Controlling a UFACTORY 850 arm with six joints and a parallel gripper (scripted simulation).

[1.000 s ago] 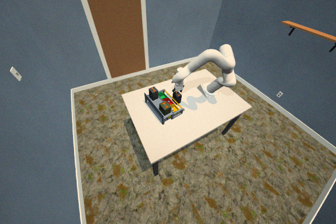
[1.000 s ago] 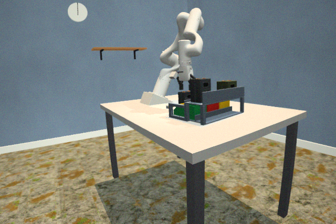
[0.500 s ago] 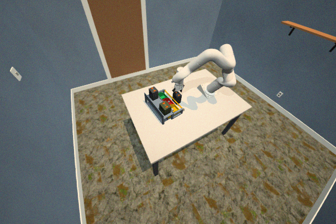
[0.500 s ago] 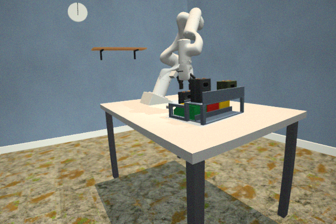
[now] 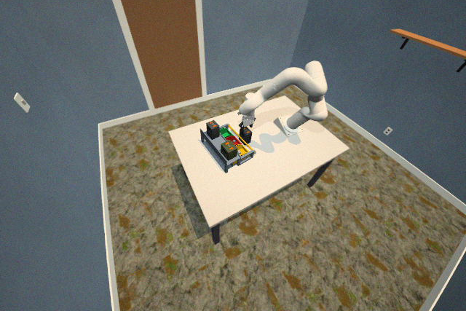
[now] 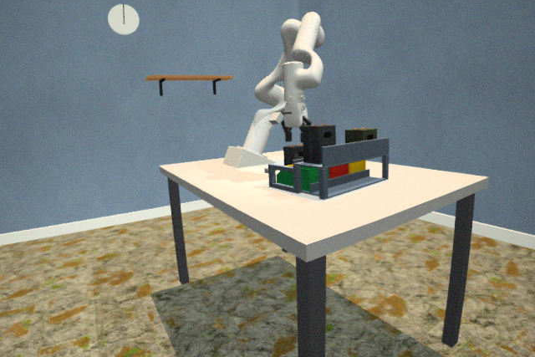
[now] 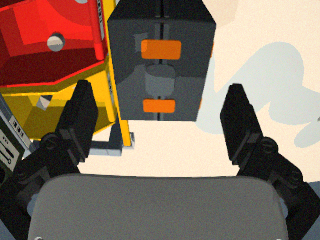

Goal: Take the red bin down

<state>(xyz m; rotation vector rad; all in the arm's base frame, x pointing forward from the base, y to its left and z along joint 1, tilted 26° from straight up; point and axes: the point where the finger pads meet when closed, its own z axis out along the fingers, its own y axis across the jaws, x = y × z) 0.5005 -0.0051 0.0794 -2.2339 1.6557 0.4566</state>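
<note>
The black box lies 9 cm below my hand. The rest, counted from my hand: thin yellow rod 5 cm ahead, 1 cm to the left, 10 cm below; then yellow bin 12 cm ahead, 14 cm to the left, 11 cm below; then red bin 15 cm ahead, 4 cm to the left, 11 cm below.
</note>
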